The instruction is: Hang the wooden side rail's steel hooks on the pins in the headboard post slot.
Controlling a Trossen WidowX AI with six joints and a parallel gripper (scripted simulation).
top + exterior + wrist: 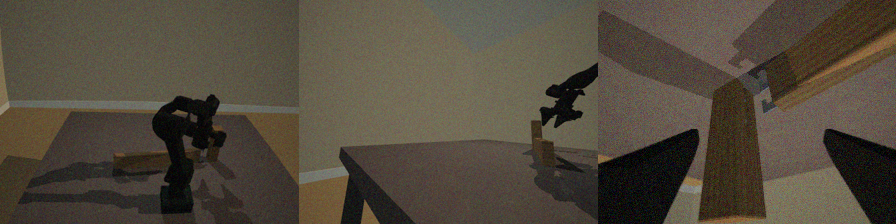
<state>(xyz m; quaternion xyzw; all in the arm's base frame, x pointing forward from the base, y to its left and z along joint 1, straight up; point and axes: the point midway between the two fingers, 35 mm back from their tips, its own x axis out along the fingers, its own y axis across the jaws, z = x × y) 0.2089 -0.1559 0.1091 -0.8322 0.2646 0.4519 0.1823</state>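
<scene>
The headboard post is 6 cm ahead of my gripper tip, 8 cm to the right of it and 6 cm below it.
</scene>
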